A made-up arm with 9 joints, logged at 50 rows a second.
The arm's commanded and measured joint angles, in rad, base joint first. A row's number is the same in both.
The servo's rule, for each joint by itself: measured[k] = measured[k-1] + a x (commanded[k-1-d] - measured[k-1]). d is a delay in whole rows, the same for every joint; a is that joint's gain. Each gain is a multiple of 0.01, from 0.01 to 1. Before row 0 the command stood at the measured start. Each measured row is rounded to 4 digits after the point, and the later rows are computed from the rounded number. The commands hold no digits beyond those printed.
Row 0, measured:
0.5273, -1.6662, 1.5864, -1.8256, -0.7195, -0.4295, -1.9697, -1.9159, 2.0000
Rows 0 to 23, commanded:
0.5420, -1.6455, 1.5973, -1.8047, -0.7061, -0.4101, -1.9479, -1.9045, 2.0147
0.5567, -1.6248, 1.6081, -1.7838, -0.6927, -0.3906, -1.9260, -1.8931, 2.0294
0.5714, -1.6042, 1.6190, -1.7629, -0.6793, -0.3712, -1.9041, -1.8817, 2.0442
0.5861, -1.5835, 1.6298, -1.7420, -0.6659, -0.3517, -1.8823, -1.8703, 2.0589
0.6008, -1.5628, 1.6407, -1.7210, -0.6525, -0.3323, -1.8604, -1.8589, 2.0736
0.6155, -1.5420, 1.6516, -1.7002, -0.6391, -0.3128, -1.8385, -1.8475, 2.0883
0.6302, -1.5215, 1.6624, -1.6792, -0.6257, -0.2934, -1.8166, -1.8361, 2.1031
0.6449, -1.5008, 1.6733, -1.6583, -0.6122, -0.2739, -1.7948, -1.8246, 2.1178
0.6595, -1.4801, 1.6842, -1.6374, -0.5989, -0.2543, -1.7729, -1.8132, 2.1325
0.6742, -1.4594, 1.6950, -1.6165, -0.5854, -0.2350, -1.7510, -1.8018, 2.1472
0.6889, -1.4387, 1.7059, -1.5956, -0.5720, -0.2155, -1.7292, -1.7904, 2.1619
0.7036, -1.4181, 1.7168, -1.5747, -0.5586, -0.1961, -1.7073, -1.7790, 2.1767
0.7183, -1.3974, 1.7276, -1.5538, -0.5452, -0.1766, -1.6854, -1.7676, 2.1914
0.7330, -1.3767, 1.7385, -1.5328, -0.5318, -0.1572, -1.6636, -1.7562, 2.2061
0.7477, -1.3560, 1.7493, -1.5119, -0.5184, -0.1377, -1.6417, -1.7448, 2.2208
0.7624, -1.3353, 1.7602, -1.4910, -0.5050, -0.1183, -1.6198, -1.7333, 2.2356
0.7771, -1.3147, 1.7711, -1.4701, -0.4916, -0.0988, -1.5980, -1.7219, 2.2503
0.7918, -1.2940, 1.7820, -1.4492, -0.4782, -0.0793, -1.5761, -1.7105, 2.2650
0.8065, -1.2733, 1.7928, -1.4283, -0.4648, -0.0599, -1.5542, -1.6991, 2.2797
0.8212, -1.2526, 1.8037, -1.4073, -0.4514, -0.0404, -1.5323, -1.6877, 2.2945
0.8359, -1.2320, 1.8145, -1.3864, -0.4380, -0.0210, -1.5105, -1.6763, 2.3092
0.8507, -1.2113, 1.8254, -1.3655, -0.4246, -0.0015, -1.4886, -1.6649, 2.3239
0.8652, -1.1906, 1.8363, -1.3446, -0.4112, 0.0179, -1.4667, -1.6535, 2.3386
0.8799, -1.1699, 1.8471, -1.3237, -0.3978, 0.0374, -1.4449, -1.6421, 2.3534
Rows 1 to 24, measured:
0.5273, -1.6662, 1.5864, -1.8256, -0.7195, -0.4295, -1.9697, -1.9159, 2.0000
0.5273, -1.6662, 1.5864, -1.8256, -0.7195, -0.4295, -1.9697, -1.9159, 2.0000
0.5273, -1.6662, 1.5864, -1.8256, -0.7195, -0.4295, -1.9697, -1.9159, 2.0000
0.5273, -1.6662, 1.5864, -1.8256, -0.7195, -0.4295, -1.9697, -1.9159, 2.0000
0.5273, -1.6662, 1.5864, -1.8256, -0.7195, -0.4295, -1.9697, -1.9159, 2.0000
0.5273, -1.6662, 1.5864, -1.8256, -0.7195, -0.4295, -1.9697, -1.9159, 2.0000
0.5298, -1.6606, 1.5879, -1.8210, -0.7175, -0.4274, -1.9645, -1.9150, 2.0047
0.5344, -1.6509, 1.5907, -1.8128, -0.7138, -0.4234, -1.9553, -1.9132, 2.0126
0.5407, -1.6383, 1.5947, -1.8018, -0.7086, -0.4177, -1.9430, -1.9107, 2.0227
0.5484, -1.6235, 1.5996, -1.7886, -0.7022, -0.4104, -1.9284, -1.9075, 2.0343
0.5573, -1.6071, 1.6054, -1.7737, -0.6947, -0.4018, -1.9121, -1.9036, 2.0469
0.5672, -1.5895, 1.6119, -1.7575, -0.6864, -0.3920, -1.8944, -1.8991, 2.0601
0.5779, -1.5711, 1.6190, -1.7403, -0.6773, -0.3812, -1.8757, -1.8941, 2.0739
0.5893, -1.5521, 1.6266, -1.7223, -0.6675, -0.3694, -1.8563, -1.8885, 2.0879
0.6012, -1.5327, 1.6347, -1.7036, -0.6572, -0.3567, -1.8363, -1.8825, 2.1022
0.6136, -1.5129, 1.6431, -1.6844, -0.6464, -0.3433, -1.8158, -1.8760, 2.1166
0.6264, -1.4929, 1.6519, -1.6649, -0.6352, -0.3292, -1.7950, -1.8692, 2.1311
0.6395, -1.4727, 1.6610, -1.6451, -0.6237, -0.3146, -1.7740, -1.8620, 2.1457
0.6529, -1.4524, 1.6703, -1.6250, -0.6119, -0.2994, -1.7527, -1.8544, 2.1603
0.6665, -1.4320, 1.6798, -1.6047, -0.5999, -0.2838, -1.7313, -1.8465, 2.1750
0.6803, -1.4115, 1.6895, -1.5843, -0.5877, -0.2677, -1.7098, -1.8384, 2.1897
0.6943, -1.3909, 1.6994, -1.5638, -0.5753, -0.2513, -1.6882, -1.8300, 2.2044
0.7084, -1.3703, 1.7094, -1.5432, -0.5627, -0.2345, -1.6666, -1.8214, 2.2191
0.7226, -1.3497, 1.7196, -1.5225, -0.5500, -0.2174, -1.6449, -1.8125, 2.2338
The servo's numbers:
d 6
a 0.17 0.27 0.14 0.22 0.15 0.11 0.24 0.08 0.32

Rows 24 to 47, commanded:
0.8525, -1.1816, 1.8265, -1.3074, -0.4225, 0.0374, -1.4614, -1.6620, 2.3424
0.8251, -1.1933, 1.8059, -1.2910, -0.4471, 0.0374, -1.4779, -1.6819, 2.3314
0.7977, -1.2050, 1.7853, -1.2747, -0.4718, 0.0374, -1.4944, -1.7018, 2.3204
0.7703, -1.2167, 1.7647, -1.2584, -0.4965, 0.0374, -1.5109, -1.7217, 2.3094
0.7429, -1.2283, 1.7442, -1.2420, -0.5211, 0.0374, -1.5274, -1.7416, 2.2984
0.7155, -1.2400, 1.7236, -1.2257, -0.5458, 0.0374, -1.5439, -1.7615, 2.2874
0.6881, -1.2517, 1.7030, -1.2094, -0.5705, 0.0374, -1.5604, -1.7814, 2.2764
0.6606, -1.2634, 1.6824, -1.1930, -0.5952, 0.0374, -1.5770, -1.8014, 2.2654
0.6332, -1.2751, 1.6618, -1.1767, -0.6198, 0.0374, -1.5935, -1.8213, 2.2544
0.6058, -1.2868, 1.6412, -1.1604, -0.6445, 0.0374, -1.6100, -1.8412, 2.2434
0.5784, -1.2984, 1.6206, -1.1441, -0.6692, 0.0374, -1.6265, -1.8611, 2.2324
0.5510, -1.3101, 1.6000, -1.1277, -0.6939, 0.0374, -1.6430, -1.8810, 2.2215
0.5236, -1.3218, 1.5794, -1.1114, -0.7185, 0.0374, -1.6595, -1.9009, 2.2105
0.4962, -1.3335, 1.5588, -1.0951, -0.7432, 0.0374, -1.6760, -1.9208, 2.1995
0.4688, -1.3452, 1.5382, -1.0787, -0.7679, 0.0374, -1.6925, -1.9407, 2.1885
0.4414, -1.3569, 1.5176, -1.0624, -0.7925, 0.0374, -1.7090, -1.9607, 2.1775
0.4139, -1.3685, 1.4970, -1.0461, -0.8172, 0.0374, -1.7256, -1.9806, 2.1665
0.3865, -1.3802, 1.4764, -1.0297, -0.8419, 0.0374, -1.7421, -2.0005, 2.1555
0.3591, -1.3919, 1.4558, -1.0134, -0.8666, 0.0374, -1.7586, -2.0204, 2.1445
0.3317, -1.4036, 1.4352, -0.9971, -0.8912, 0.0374, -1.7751, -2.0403, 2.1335
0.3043, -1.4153, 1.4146, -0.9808, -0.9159, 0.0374, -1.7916, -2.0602, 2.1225
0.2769, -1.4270, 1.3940, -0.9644, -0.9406, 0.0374, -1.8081, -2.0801, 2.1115
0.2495, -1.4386, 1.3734, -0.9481, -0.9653, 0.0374, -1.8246, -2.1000, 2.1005
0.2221, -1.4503, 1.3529, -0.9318, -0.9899, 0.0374, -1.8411, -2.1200, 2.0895
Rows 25 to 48, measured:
0.7369, -1.3291, 1.7298, -1.5018, -0.5372, -0.2001, -1.6231, -1.8034, 2.2485
0.7512, -1.3084, 1.7401, -1.4810, -0.5243, -0.1825, -1.6013, -1.7941, 2.2632
0.7656, -1.2878, 1.7505, -1.4602, -0.5114, -0.1647, -1.5795, -1.7847, 2.2779
0.7801, -1.2671, 1.7610, -1.4394, -0.4984, -0.1467, -1.5577, -1.7751, 2.2926
0.7946, -1.2464, 1.7715, -1.4185, -0.4853, -0.1286, -1.5359, -1.7654, 2.3073
0.8091, -1.2257, 1.7821, -1.3976, -0.4722, -0.1103, -1.5141, -1.7555, 2.3221
0.8165, -1.2138, 1.7883, -1.3778, -0.4647, -0.0941, -1.5015, -1.7480, 2.3286
0.8180, -1.2083, 1.7908, -1.3587, -0.4621, -0.0796, -1.4958, -1.7427, 2.3295
0.8145, -1.2074, 1.7900, -1.3402, -0.4636, -0.0667, -1.4955, -1.7394, 2.3266
0.8070, -1.2099, 1.7865, -1.3222, -0.4685, -0.0552, -1.4992, -1.7380, 2.3211
0.7961, -1.2149, 1.7806, -1.3046, -0.4764, -0.0450, -1.5060, -1.7383, 2.3138
0.7824, -1.2217, 1.7726, -1.2872, -0.4868, -0.0359, -1.5151, -1.7402, 2.3054
0.7664, -1.2298, 1.7629, -1.2701, -0.4994, -0.0278, -1.5260, -1.7435, 2.2961
0.7484, -1.2389, 1.7516, -1.2531, -0.5138, -0.0206, -1.5382, -1.7481, 2.2863
0.7288, -1.2487, 1.7390, -1.2363, -0.5297, -0.0142, -1.5515, -1.7540, 2.2761
0.7079, -1.2590, 1.7253, -1.2196, -0.5469, -0.0085, -1.5655, -1.7610, 2.2656
0.6859, -1.2696, 1.7106, -1.2030, -0.5652, -0.0035, -1.5801, -1.7690, 2.2550
0.6630, -1.2805, 1.6951, -1.1864, -0.5845, 0.0010, -1.5952, -1.7780, 2.2443
0.6393, -1.2917, 1.6789, -1.1699, -0.6046, 0.0050, -1.6106, -1.7878, 2.2335
0.6150, -1.3030, 1.6621, -1.1534, -0.6254, 0.0086, -1.6263, -1.7984, 2.2226
0.5901, -1.3144, 1.6448, -1.1370, -0.6468, 0.0118, -1.6422, -1.8098, 2.2117
0.5648, -1.3259, 1.6270, -1.1206, -0.6687, 0.0146, -1.6582, -1.8219, 2.2008
0.5391, -1.3374, 1.6088, -1.1042, -0.6910, 0.0171, -1.6744, -1.8346, 2.1898
0.5132, -1.3490, 1.5903, -1.0878, -0.7136, 0.0193, -1.6906, -1.8479, 2.1788

